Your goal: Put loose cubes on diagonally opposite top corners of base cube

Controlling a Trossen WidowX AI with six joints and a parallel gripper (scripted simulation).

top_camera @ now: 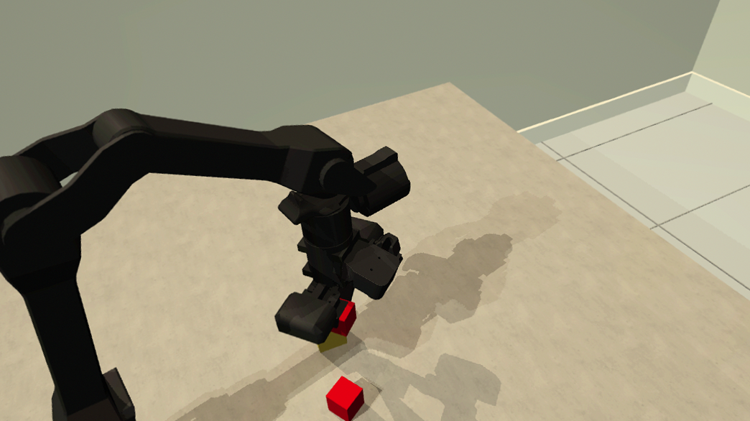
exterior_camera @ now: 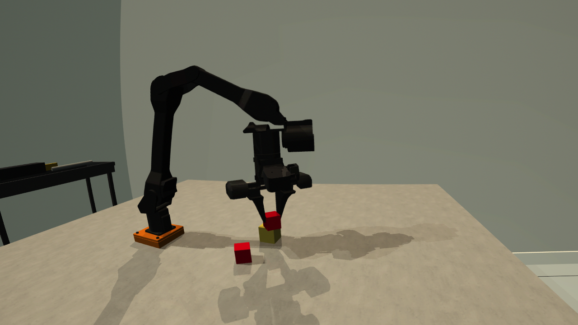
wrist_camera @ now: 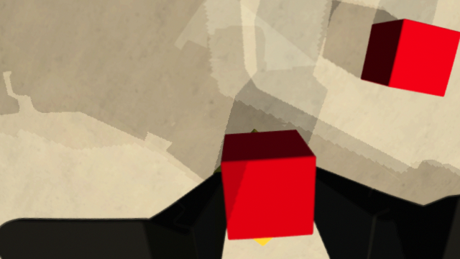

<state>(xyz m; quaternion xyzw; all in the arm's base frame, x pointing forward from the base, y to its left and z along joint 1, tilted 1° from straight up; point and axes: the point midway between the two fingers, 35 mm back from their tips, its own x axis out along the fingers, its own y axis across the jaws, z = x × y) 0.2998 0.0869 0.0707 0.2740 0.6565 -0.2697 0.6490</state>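
The yellow base cube lies 40 mm below my gripper tip, 20 mm to the left of it and 20 mm behind it.
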